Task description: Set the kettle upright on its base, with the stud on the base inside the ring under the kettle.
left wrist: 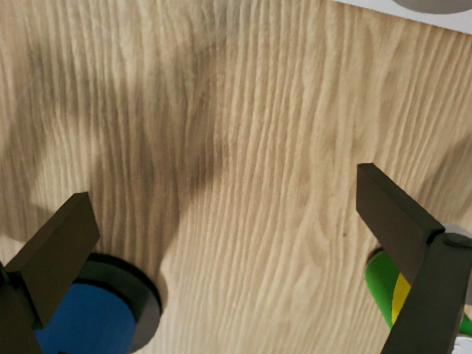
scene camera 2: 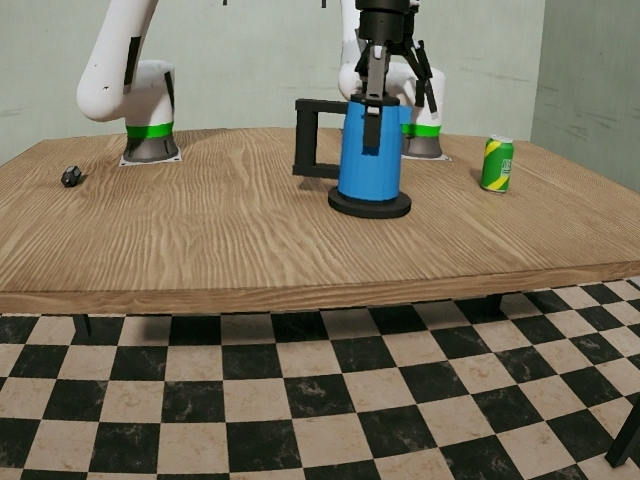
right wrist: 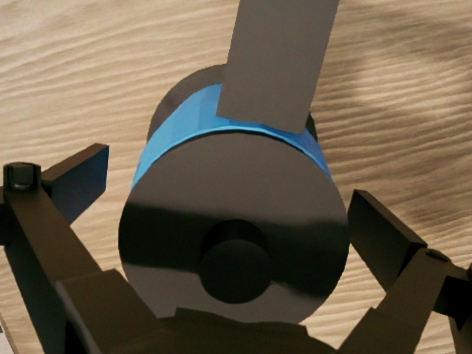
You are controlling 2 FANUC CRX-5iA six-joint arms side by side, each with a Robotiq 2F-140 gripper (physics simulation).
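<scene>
The blue kettle [scene camera 2: 369, 173] [left wrist: 92, 320] [right wrist: 235, 170] stands upright on its round black base [scene camera 2: 369, 210] [left wrist: 149, 320] [right wrist: 185, 92]. It looks centred in the scene view, with its black handle [scene camera 2: 306, 136] pointing left. The stud and the ring are hidden under the kettle. My right gripper [scene camera 2: 376, 121] [right wrist: 230, 189] is open around the kettle's top, one finger in front and one behind, with a gap beside the lid at the left finger in its wrist view. My left gripper [left wrist: 224, 201] is open and empty above the table, its fingers wide apart.
A green and yellow can [scene camera 2: 497, 164] [left wrist: 382, 280] stands to the right of the kettle. A small dark object [scene camera 2: 71, 176] lies at the far left of the wooden table [scene camera 2: 206, 232]. The two arm bases [scene camera 2: 150, 147] [scene camera 2: 423, 146] stand at the table's back.
</scene>
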